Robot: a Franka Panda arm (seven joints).
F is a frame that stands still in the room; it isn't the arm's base.
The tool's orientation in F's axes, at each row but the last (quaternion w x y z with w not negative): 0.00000, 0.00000, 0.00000, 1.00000; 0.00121, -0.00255, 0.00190, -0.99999; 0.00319, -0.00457, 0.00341, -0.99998; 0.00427, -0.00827, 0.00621, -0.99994; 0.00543, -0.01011, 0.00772, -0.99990; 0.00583, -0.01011, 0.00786, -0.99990
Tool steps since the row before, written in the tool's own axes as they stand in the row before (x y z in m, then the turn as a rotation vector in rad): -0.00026, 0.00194, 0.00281, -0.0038, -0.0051, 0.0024; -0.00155, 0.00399, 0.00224, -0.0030, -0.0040, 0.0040; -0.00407, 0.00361, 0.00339, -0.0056, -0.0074, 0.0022; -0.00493, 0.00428, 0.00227, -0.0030, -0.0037, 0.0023; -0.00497, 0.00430, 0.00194, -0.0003, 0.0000, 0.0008; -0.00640, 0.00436, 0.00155, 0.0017, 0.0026, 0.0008
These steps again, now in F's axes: 0.00026, -0.00194, 0.00281, 0.0038, 0.0051, 0.0024; 0.00157, -0.00399, 0.00222, 0.0030, 0.0040, 0.0040; 0.00412, -0.00361, 0.00333, 0.0056, 0.0074, 0.0022; 0.00500, -0.00426, 0.00213, 0.0030, 0.0037, 0.0023; 0.00505, -0.00427, 0.00177, 0.0003, 0.0000, 0.0008; 0.00648, -0.00431, 0.00135, -0.0017, -0.0026, 0.0008
